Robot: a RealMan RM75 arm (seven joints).
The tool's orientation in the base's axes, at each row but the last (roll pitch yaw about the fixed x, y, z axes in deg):
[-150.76 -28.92 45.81]
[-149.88 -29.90 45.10]
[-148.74 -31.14 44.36]
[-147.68 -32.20 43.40]
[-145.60 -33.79 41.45]
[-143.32 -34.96 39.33]
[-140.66 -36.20 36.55]
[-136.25 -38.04 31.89]
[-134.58 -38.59 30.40]
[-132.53 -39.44 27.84]
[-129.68 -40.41 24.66]
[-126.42 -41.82 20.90]
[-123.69 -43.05 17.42]
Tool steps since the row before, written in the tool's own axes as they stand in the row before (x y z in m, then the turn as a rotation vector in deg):
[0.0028 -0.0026 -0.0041 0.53 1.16 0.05]
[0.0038 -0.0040 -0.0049 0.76 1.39 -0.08]
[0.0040 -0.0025 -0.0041 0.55 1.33 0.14]
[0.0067 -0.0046 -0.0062 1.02 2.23 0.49]
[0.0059 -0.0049 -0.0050 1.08 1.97 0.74]
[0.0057 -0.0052 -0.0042 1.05 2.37 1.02]
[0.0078 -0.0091 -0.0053 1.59 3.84 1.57]
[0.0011 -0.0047 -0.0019 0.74 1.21 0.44]
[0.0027 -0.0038 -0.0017 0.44 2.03 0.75]
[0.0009 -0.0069 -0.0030 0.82 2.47 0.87]
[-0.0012 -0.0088 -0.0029 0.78 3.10 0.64]
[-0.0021 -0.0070 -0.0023 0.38 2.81 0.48]
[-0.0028 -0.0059 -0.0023 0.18 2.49 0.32]
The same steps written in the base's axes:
[-0.0001 0.0003 0.0056 1.24 -0.14 -0.28]
[-0.0006 0.0008 0.0073 1.57 -0.19 -0.17]
[0.0007 0.0007 0.0062 1.38 -0.14 -0.41]
[0.0007 0.0015 0.0101 2.36 0.00 -0.82]
[0.0000 0.0016 0.0090 2.19 0.32 -0.83]
[-0.0003 0.0019 0.0086 2.47 0.36 -1.23]
[-0.0018 0.0032 0.0126 3.94 0.46 -2.01]
[-0.0028 0.0007 0.0043 1.40 0.20 -0.45]
[-0.0010 0.0011 0.0047 1.81 0.03 -1.27]
[-0.0045 0.0004 0.0061 2.39 0.10 -1.34]
[-0.0073 0.0004 0.0058 2.81 -0.35 -1.62]
[-0.0066 -0.0001 0.0038 2.31 -0.49 -1.64]
[-0.0064 -0.0006 0.0026 1.92 -0.56 -1.52]

